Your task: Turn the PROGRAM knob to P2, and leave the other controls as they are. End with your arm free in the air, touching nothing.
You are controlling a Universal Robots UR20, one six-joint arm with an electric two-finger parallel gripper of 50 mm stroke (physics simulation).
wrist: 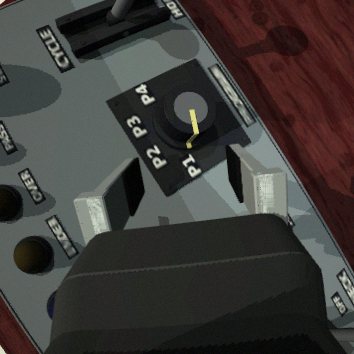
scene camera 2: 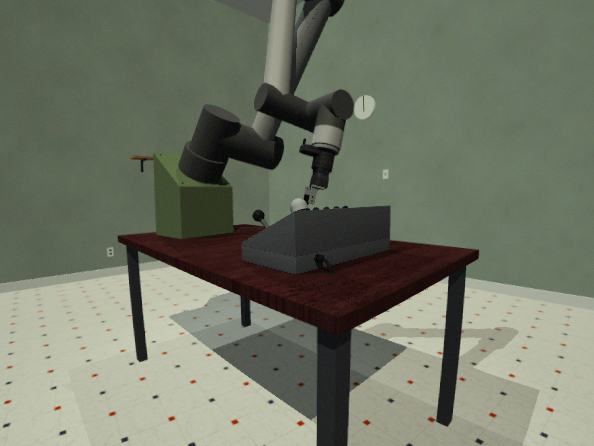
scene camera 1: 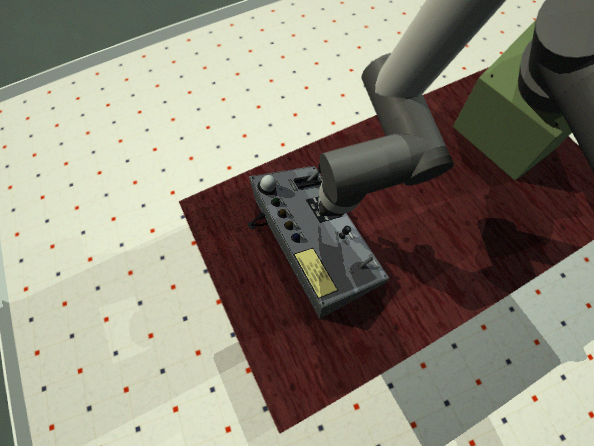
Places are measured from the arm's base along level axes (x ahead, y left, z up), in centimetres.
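Pixels of known places: gripper, fingertip midpoint: (wrist: 183,168) (scene camera 2: 308,203); arm's base at its link origin: (scene camera 2: 199,171).
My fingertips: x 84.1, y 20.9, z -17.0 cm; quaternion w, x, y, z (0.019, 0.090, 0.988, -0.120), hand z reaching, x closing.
For each thing: its top centre in the pictures, then the offset to it from my fingertips. "pt": a spot on its surface instead.
- PROGRAM knob at its top centre: (wrist: 190,105) dy -4.6, dx -1.4, dz -5.5 cm
- black plate at a spot on its surface: (wrist: 120,102) pt dy -7.4, dx +4.4, dz -7.4 cm
- P1 label at a spot on its surface: (wrist: 191,166) pt dy +0.0, dx +0.2, dz -8.3 cm
- P2 label at a spot on its surface: (wrist: 156,157) pt dy -1.7, dx +2.8, dz -7.4 cm
- CYCLE lever at a spot on its surface: (wrist: 120,10) pt dy -15.6, dx +1.9, dz -7.4 cm
- small black-tipped lever at its top centre: (scene camera 1: 344,229) dy +7.1, dx -3.9, dz -4.5 cm
- white ball at a spot on its surface: (scene camera 2: 299,205) pt dy -14.2, dx +19.2, dz +0.3 cm
- toggle at its top centre: (wrist: 345,346) (scene camera 1: 367,259) dy +18.5, dx -8.0, dz -5.2 cm
- yellow label at a spot on its surface: (scene camera 1: 316,272) pt dy +19.6, dx +8.7, dz -2.6 cm
The PROGRAM knob (wrist: 190,107) is round and dark with a grey top, on a black plate (wrist: 120,102) marked P1 to P4. Its yellow pointer is turned to the P1 label (wrist: 191,166) in the wrist view; the P2 label (wrist: 156,157) is beside it. My gripper (wrist: 183,168) (scene camera 2: 310,199) is open and empty. It hangs above the console (scene camera 1: 345,270) (scene camera 2: 345,230), its fingers apart from the knob. In scene camera 1 the arm hides the gripper and the knob.
The CYCLE lever (wrist: 120,10) and a small black-tipped lever (scene camera 1: 346,230) flank the knob. A white ball (scene camera 1: 268,183) (scene camera 2: 299,205) and several coloured buttons line the far side. A toggle (scene camera 1: 367,262) sits near a yellow label (scene camera 1: 316,272). The green pedestal (scene camera 1: 510,130) (scene camera 2: 205,210) stands behind.
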